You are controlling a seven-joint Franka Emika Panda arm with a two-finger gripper.
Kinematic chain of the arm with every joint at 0, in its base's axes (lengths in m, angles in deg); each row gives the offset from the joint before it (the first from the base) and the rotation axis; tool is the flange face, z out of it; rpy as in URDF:
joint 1: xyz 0 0 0.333 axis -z
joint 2: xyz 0 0 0 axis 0.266 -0.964 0
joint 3: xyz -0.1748 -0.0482 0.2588 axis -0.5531 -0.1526 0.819
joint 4: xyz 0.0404 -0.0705 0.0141 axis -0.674 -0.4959 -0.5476
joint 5: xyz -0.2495 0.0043 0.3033 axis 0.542 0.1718 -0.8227
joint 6: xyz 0 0 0 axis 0.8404 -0.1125 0.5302
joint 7: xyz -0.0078 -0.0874 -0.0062 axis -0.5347 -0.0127 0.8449
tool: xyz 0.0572 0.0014 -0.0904 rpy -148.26 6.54 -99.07
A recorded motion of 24 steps. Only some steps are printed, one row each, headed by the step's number.
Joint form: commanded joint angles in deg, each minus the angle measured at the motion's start. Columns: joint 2, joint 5, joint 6, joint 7, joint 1, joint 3, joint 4.
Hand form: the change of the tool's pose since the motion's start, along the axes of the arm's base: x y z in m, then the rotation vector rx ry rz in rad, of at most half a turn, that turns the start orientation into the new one. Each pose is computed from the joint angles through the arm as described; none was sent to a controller.
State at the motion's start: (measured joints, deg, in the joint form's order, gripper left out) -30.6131 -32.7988 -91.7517 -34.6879 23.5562 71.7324 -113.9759
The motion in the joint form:
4: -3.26 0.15 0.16 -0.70 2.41 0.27 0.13
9: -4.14 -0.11 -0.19 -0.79 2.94 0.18 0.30
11: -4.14 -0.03 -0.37 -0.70 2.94 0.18 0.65
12: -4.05 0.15 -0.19 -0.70 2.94 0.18 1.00
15: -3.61 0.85 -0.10 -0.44 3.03 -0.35 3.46
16: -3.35 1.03 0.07 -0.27 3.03 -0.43 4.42
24: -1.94 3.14 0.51 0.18 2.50 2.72 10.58
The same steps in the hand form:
4: 0.0036 -0.0204 -0.0286 0.0041 0.0567 -0.0485
9: 0.0055 -0.0261 -0.0350 0.0093 0.0621 -0.0622
11: 0.0071 -0.0266 -0.0321 0.0068 0.0533 -0.0599
12: 0.0077 -0.0270 -0.0287 0.0031 0.0493 -0.0589
15: 0.0132 -0.0352 -0.0053 -0.0157 0.0033 -0.0612
16: 0.0149 -0.0366 0.0047 -0.0214 -0.0141 -0.0589
24: 0.0311 -0.0074 0.0682 -0.0763 -0.1314 0.0217

